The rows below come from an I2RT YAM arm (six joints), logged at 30 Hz.
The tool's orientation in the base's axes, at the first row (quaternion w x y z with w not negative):
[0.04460 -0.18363 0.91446 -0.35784]
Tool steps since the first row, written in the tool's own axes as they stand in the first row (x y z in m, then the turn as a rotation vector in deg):
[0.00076 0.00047 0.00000 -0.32 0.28 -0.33]
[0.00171 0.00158 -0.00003 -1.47 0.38 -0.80]
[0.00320 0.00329 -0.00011 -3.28 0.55 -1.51]
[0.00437 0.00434 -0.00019 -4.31 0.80 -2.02]
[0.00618 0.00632 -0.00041 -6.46 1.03 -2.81]
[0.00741 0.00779 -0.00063 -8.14 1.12 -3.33]
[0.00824 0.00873 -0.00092 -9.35 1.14 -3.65]
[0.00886 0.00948 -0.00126 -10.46 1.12 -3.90]
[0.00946 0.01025 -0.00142 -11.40 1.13 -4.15]
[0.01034 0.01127 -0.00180 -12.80 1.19 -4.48]
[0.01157 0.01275 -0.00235 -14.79 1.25 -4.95]
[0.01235 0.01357 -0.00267 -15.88 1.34 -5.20]
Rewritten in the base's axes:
[-0.00085 0.00004 -0.00028 0.14 0.52 0.04]
[-0.00207 0.00046 -0.00095 1.08 1.31 0.26]
[-0.00399 0.00112 -0.00197 2.56 2.54 0.58]
[-0.00542 0.00145 -0.00255 3.33 3.42 0.74]
[-0.00775 0.00226 -0.00363 5.09 4.87 1.07]
[-0.00938 0.00295 -0.00439 6.51 5.88 1.31]
[-0.01050 0.00346 -0.00476 7.56 6.54 1.47]
[-0.01138 0.00396 -0.00499 8.54 7.09 1.61]
[-0.01220 0.00436 -0.00535 9.36 7.60 1.74]
[-0.01341 0.00497 -0.00571 10.57 8.37 1.88]
[-0.01512 0.00587 -0.00624 12.30 9.44 2.09]
[-0.01616 0.00634 -0.00651 13.23 10.06 2.16]

